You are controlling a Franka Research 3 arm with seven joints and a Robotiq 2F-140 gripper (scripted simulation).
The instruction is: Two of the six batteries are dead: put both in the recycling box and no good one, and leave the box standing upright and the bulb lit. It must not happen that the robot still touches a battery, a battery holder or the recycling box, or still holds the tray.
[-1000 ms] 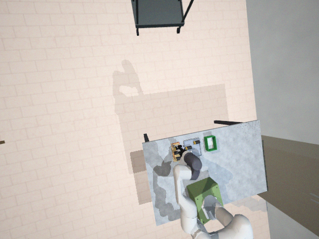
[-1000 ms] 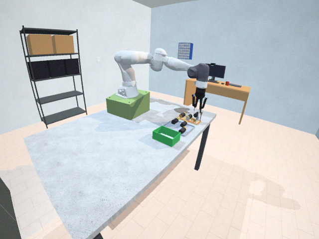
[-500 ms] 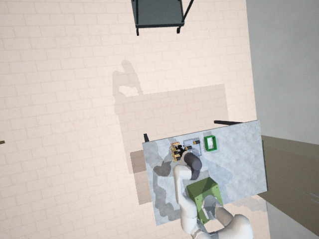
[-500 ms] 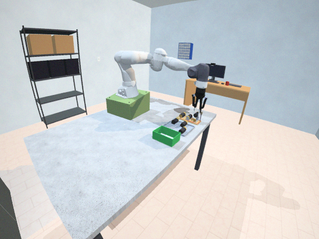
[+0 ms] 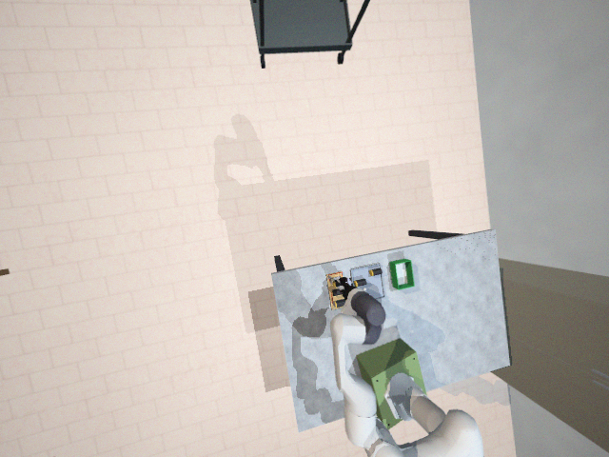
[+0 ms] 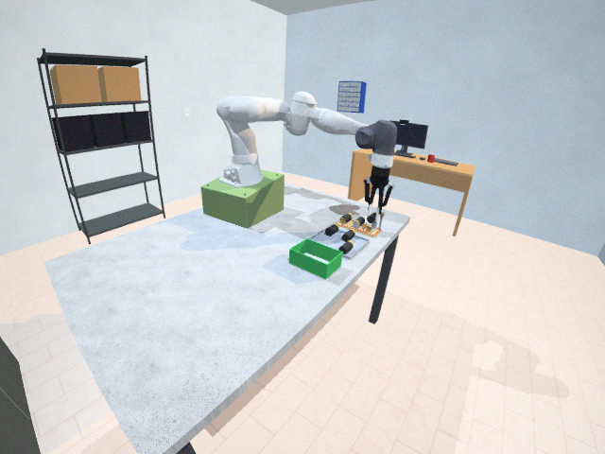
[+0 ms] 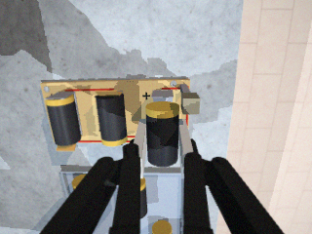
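My gripper is now 60 mm above the post, 30 mm to the right of it and 30 mm short of it. From my hand the other things lie so: grey tray: 180 mm to the right, 90 mm below, 90 mm behind; green recycling box: 380 mm to the right, 90 mm behind, 80 mm below.
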